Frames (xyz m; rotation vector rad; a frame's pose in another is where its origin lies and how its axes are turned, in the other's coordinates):
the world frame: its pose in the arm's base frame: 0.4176 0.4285 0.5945 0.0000 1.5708 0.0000
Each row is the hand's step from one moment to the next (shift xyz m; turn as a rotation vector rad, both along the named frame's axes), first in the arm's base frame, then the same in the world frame.
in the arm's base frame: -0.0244 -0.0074 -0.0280 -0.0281 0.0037 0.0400
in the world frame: 0.0280 -0.0074 -0.0244 -0.0400 0.0037 -0.0281
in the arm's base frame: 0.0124 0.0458 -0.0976 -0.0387 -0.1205 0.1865
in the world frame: 0.0976 0.0458 0.0124 -0.1865 -0.1205 -0.0387
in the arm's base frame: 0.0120 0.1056 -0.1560 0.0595 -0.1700 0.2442
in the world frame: 0.1560 0.1056 0.0120 -0.2442 -0.1700 0.0595
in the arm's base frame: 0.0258 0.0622 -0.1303 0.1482 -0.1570 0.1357
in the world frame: 0.1303 0.0622 0.0258 -0.1357 -0.1570 0.1482
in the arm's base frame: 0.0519 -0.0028 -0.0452 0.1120 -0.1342 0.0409
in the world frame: 0.0452 -0.0028 0.0519 -0.0409 -0.1342 0.1120
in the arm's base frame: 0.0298 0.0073 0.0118 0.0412 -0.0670 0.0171
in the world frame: -0.0118 0.0073 0.0298 -0.0171 -0.0670 0.0412
